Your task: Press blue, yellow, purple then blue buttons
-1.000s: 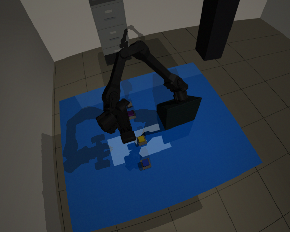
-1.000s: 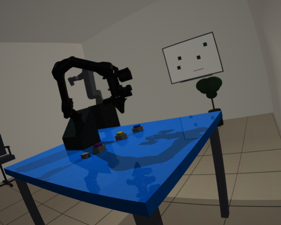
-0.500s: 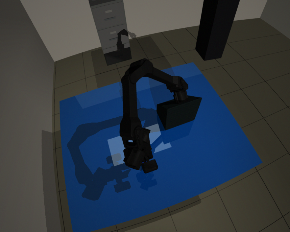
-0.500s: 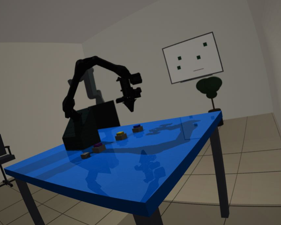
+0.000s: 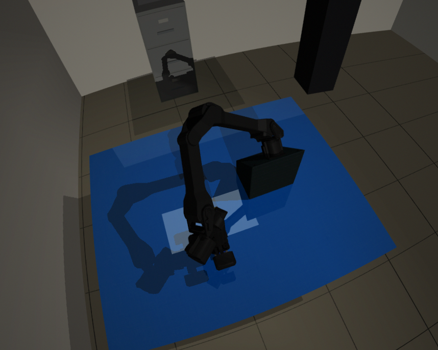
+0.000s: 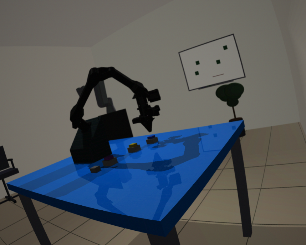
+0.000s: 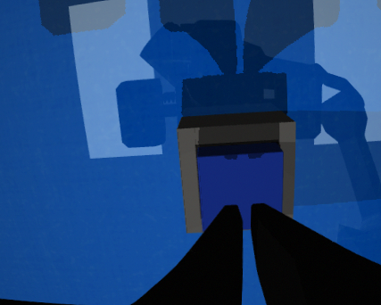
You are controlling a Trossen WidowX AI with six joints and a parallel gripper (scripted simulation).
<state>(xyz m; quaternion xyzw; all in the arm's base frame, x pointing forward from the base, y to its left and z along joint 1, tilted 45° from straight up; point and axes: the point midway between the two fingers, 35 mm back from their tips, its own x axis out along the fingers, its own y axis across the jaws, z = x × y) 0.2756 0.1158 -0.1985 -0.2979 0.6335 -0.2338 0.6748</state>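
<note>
My gripper tip is now 3 cm above the blue button. The rest, counted from my gripper tip: purple button (33 cm to the right, 4 cm below, 1 cm ahead); small grey block (41 cm to the right, 5 cm below); yellow button (14 cm to the right, 4 cm below, 1 cm behind).
</note>
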